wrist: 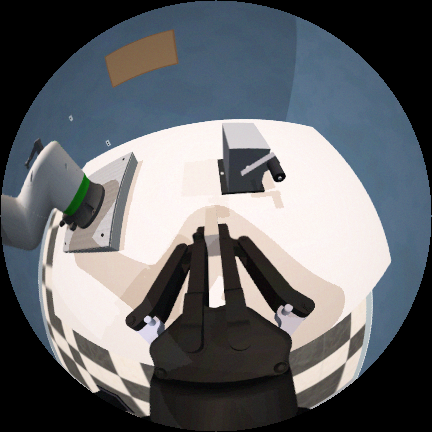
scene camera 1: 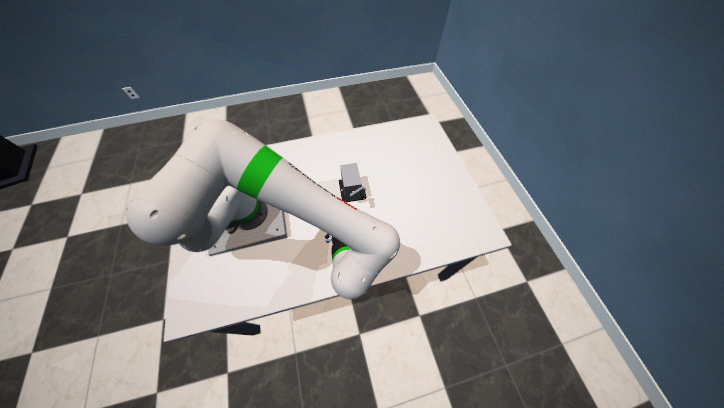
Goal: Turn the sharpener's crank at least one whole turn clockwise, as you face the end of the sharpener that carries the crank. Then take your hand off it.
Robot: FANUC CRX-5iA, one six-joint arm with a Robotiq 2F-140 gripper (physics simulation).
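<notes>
The sharpener, a grey-topped dark box, stands on the white table. Its crank arm is a light bar on the end that faces my gripper. In the wrist view the bar slants up to the right and ends in a black handle at the right of the box. My gripper is shut, with nothing between its fingers. It is apart from the crank, on the near side of the sharpener, its tips below the box in the wrist view. In the scene view the fingers are mostly hidden by the arm.
The white table carries the arm's metal base plate at the left. The arm's forearm passes close in front of the sharpener in the scene view. Blue walls stand beyond the table.
</notes>
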